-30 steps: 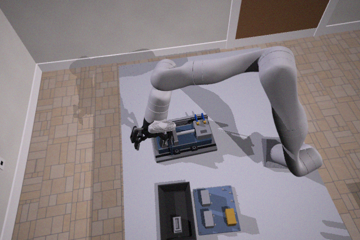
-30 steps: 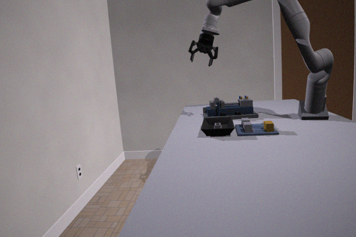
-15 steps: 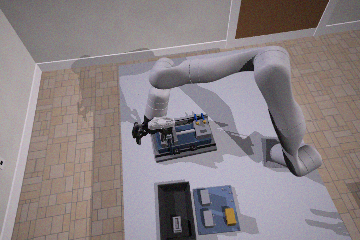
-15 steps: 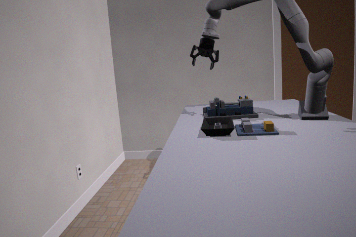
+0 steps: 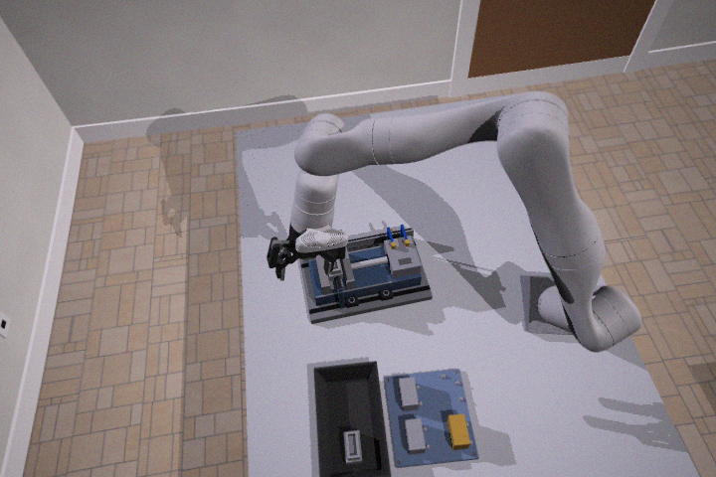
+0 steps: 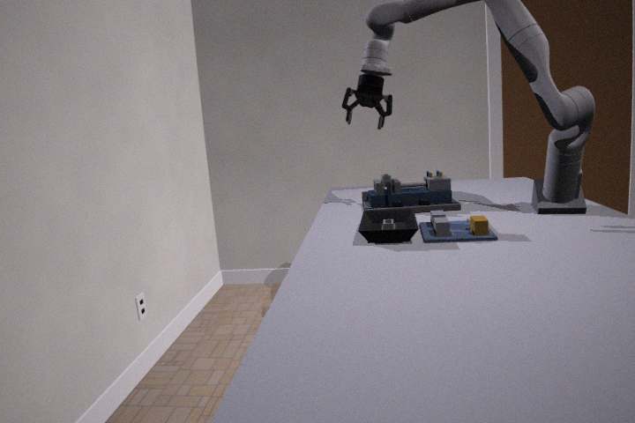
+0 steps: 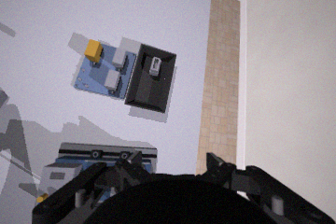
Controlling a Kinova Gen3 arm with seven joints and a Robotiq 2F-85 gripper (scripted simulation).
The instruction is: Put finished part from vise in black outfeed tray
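My gripper is now 24 cm above the blue vise, 14 cm to the left of it and 11 cm past it. From my hand the other things lie so: yellow block 30 cm behind, 26 cm below, 24 cm to the left; then blue fixture plate 28 cm below, 25 cm behind, 20 cm to the left.
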